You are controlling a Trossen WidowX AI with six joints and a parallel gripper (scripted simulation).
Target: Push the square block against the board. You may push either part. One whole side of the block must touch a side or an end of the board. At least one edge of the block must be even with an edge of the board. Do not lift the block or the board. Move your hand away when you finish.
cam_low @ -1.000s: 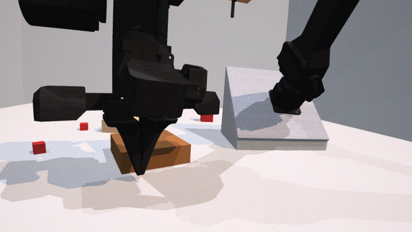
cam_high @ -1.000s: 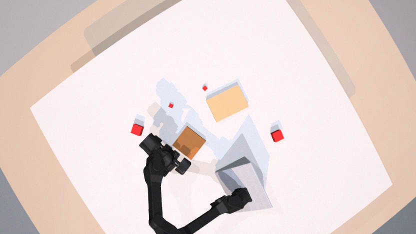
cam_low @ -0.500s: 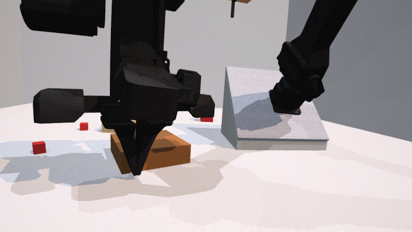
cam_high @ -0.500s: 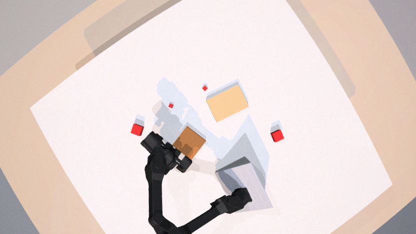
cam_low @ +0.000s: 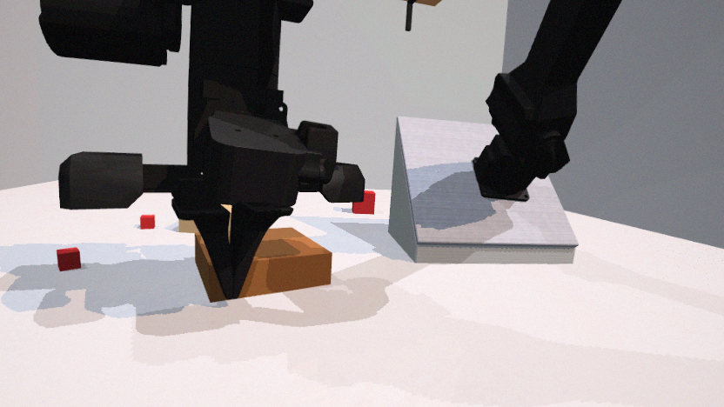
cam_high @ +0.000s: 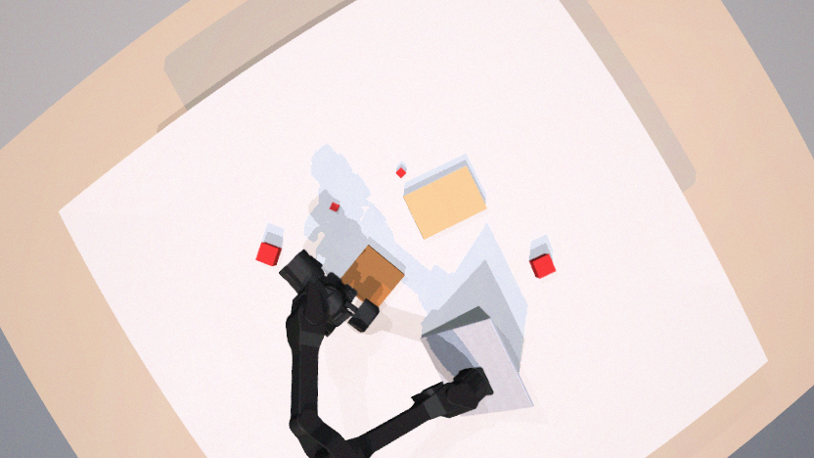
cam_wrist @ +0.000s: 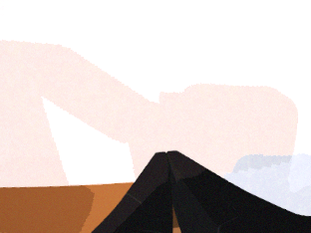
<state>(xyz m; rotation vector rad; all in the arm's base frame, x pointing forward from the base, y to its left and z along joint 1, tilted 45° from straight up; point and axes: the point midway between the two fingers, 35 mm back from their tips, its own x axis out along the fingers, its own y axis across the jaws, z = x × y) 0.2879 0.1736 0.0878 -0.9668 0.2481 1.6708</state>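
My gripper tip is 70 mm to the left of the brown square block, 10 mm below it and 10 mm past it. Round my gripper tip: tan board: 280 mm to the right, 70 mm ahead, 10 mm above.
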